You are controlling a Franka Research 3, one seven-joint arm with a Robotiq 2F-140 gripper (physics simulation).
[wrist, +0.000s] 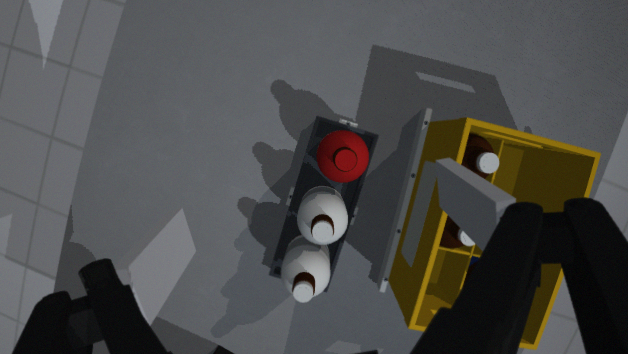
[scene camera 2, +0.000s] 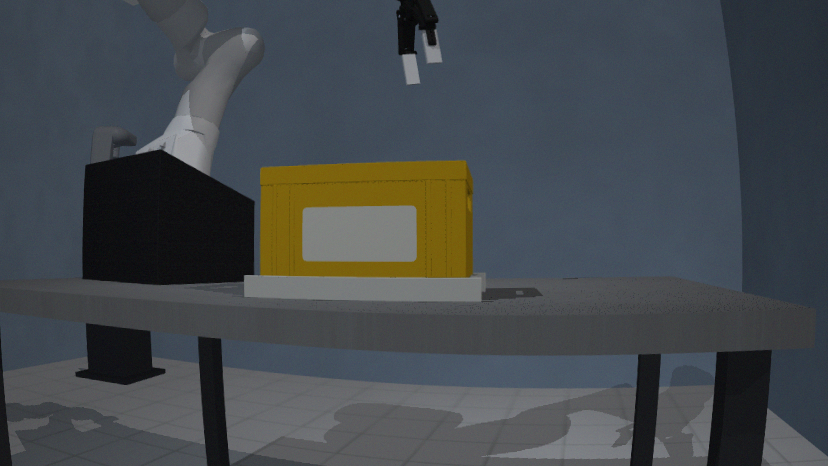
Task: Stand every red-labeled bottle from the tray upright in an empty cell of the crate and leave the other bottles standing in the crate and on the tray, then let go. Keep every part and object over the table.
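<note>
A red bottle stands upright at the upper end of the dark tray in the wrist view. Two white-bodied bottles with brown necks and white caps, one in the middle and one at the lower end, stand beside it. The yellow crate is right of the tray in the wrist view. Brown bottles with white caps stand in some of its cells; a finger hides part of the crate. My gripper is open and empty, high above the tray and crate.
A pale base lies under the crate on the grey table. The black robot mount stands left of the crate in the scene view. The tray is hidden there. A table edge shows at left in the wrist view.
</note>
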